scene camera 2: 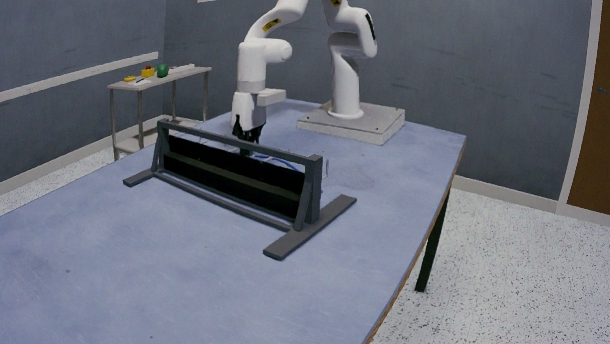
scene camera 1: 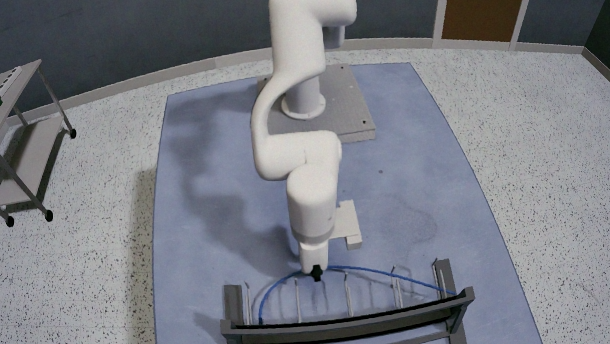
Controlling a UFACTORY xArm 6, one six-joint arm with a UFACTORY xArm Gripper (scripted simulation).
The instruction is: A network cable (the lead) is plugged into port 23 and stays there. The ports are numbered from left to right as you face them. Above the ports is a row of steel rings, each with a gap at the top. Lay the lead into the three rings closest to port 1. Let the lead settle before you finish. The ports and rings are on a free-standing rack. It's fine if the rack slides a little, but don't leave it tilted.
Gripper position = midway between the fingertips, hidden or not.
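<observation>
You'd find my gripper (scene camera 1: 313, 267) here, and there's a rack (scene camera 2: 285, 193) that I can see too.
</observation>
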